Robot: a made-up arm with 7 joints. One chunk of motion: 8 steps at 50 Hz.
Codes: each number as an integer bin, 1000 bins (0 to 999) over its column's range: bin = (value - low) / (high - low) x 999, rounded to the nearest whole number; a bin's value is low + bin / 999 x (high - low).
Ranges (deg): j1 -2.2..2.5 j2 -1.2..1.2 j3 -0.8..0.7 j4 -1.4..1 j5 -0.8..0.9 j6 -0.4..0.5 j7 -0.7..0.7
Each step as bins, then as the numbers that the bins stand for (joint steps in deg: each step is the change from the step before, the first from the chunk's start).
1 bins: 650 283 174 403 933 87 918
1 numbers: 0.858 -0.520 -0.539 -0.432 0.788 -0.322 0.586
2 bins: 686 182 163 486 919 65 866
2 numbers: 1.027 -0.763 -0.555 -0.232 0.764 -0.341 0.514
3 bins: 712 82 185 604 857 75 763
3 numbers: 1.150 -1.003 -0.522 0.051 0.658 -0.332 0.369
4 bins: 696 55 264 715 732 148 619
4 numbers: 1.074 -1.068 -0.404 0.318 0.446 -0.267 0.167
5 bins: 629 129 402 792 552 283 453
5 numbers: 0.759 -0.890 -0.196 0.503 0.139 -0.145 -0.065
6 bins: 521 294 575 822 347 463 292
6 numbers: 0.251 -0.494 0.063 0.575 -0.210 0.017 -0.291
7 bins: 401 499 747 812 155 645 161
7 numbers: -0.313 -0.001 0.322 0.551 -0.536 0.181 -0.474
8 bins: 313 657 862 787 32 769 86
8 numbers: -0.727 0.378 0.494 0.491 -0.746 0.293 -0.579
